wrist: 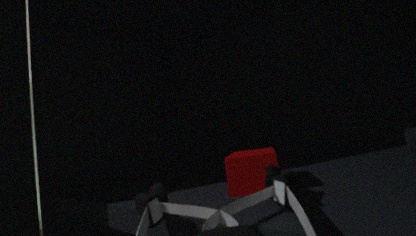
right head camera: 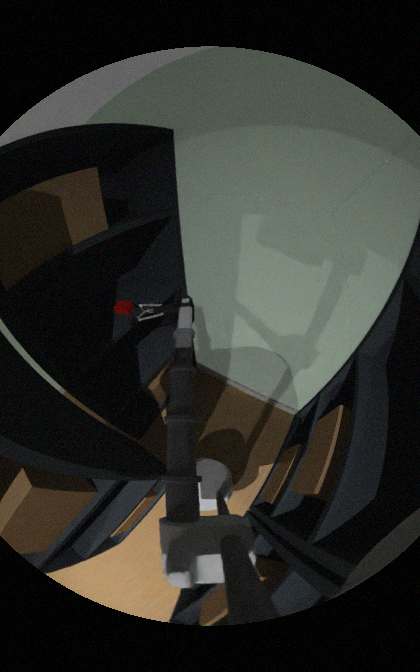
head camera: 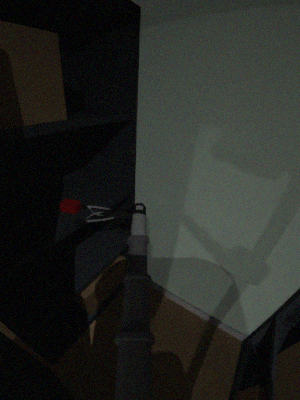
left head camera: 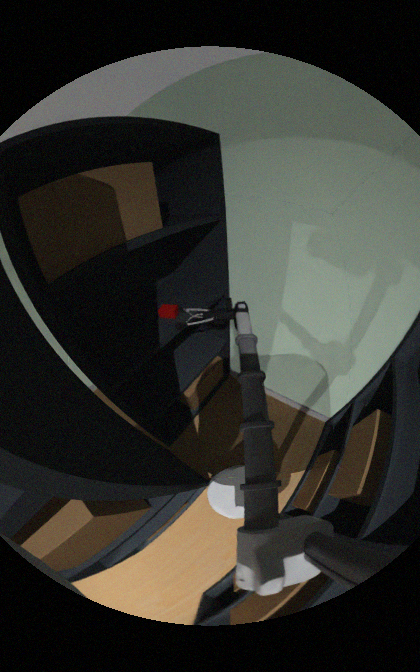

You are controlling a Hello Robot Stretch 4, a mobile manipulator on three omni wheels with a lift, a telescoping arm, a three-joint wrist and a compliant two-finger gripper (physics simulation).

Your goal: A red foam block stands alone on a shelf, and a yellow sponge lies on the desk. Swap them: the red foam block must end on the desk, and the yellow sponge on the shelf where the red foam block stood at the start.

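Frame: origin at the robot's base, x ahead, y left, z up, level; millimetres.
Where they show: gripper, between the fingertips: (wrist: 214, 187) (head camera: 77, 213).
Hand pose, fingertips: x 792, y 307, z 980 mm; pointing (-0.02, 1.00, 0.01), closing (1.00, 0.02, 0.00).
Note:
After its pixels a point has its place.
The red foam block (head camera: 70, 206) {z 1006, x 814, y 345 mm} (left head camera: 168, 311) (right head camera: 123, 307) (wrist: 246, 172) {z 990, x 830, y 316 mm} stands on a dark shelf (wrist: 360, 167) {z 964, x 995, y 380 mm} in the bookcase, near its right side panel. My gripper (head camera: 86, 213) (left head camera: 183, 318) (right head camera: 136, 312) (wrist: 214, 187) {z 980, x 792, y 307 mm} is open, its fingers partly spread and empty. It points into the shelf bay, with the block just beyond the fingertips. In the wrist view the block is right of the middle between the fingers, and the right fingertip overlaps its lower right edge. Whether they touch is unclear. The yellow sponge and the desk cannot be made out.
The upper shelf board (head camera: 80, 126) {z 1394, x 810, y 240 mm} (left head camera: 172, 232) is above the gripper, carrying a brown box (head camera: 42, 75) {z 1566, x 730, y 320 mm} (left head camera: 135, 200) (right head camera: 85, 210). Another brown box (left head camera: 205, 380) is low in the bookcase. A pale green wall (head camera: 215, 100) {z 1518, x 891, y -301 mm} is right of the bookcase. More shelving (left head camera: 405, 435) stands at the right.

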